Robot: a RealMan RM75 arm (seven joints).
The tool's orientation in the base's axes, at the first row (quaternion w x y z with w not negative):
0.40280 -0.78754 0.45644 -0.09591
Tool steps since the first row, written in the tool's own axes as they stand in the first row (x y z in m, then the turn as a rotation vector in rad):
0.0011 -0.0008 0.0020 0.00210 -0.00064 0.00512
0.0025 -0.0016 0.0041 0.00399 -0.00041 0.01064
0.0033 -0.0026 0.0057 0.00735 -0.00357 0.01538
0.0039 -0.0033 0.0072 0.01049 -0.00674 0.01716
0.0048 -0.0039 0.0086 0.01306 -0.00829 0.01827
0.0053 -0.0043 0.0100 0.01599 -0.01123 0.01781
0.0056 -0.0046 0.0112 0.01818 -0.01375 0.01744
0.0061 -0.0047 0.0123 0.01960 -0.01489 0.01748
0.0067 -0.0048 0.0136 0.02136 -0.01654 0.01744
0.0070 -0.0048 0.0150 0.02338 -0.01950 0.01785
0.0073 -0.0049 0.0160 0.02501 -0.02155 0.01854
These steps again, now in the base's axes. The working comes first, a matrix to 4 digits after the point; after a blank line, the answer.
The tool's axes in the first row as the columns of a matrix, in the base's axes (used below as rounded here):
0.5649 -0.6417 0.5188
-0.7962 -0.2588 0.5469
-0.2166 -0.7220 -0.6571

0.0022 0.0004 -0.0010 0.00425 0.00129 -0.00336
0.0046 0.0007 -0.0021 0.00804 0.00275 -0.00756
0.0065 0.0012 -0.0026 0.01442 0.00348 -0.00912
0.0081 0.0017 -0.0032 0.01915 0.00278 -0.00868
0.0097 0.0019 -0.0039 0.02218 0.00174 -0.00885
0.0109 0.0024 -0.0046 0.02548 -0.00008 -0.00706
0.0119 0.0029 -0.0053 0.02814 -0.00138 -0.00547
0.0128 0.0031 -0.0060 0.02970 -0.00219 -0.00498
0.0139 0.0033 -0.0069 0.03173 -0.00319 -0.00414
0.0148 0.0039 -0.0079 0.03498 -0.00381 -0.00271
0.0156 0.0042 -0.0086 0.03758 -0.00420 -0.00204

